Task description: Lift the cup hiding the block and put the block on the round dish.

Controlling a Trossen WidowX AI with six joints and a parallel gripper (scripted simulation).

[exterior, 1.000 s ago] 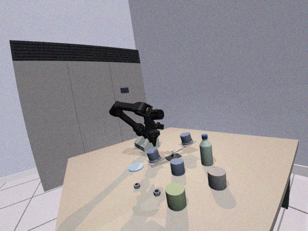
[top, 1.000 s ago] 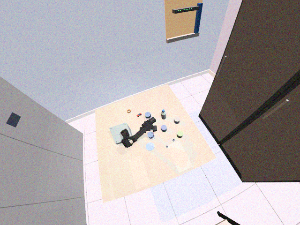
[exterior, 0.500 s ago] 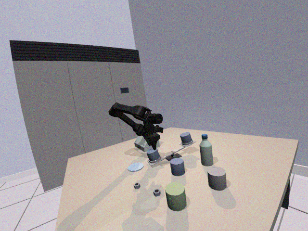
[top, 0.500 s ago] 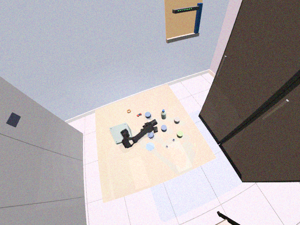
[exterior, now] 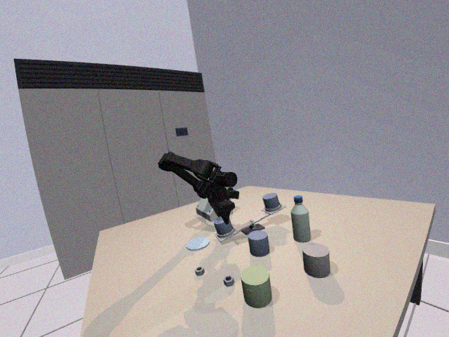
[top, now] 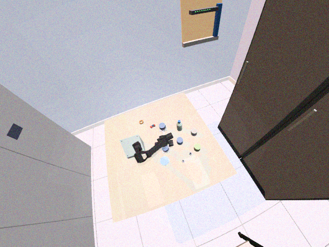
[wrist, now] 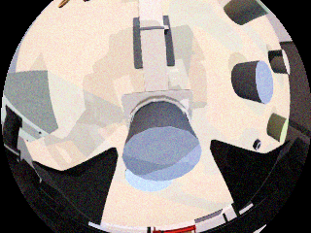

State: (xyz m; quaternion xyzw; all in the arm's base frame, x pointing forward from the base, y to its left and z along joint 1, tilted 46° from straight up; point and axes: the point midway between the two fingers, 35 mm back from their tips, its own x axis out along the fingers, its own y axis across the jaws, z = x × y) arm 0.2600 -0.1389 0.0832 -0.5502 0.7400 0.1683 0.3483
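Right now my gripper tip is 40 mm above the pale teal block. Round my gripper tip: green bottle: 270 mm ahead, 170 mm to the left, 30 mm above; green cylinder: 310 mm ahead, 170 mm to the right, 50 mm below; round pale-blue dish: 100 mm to the right, 80 mm below, 70 mm behind.
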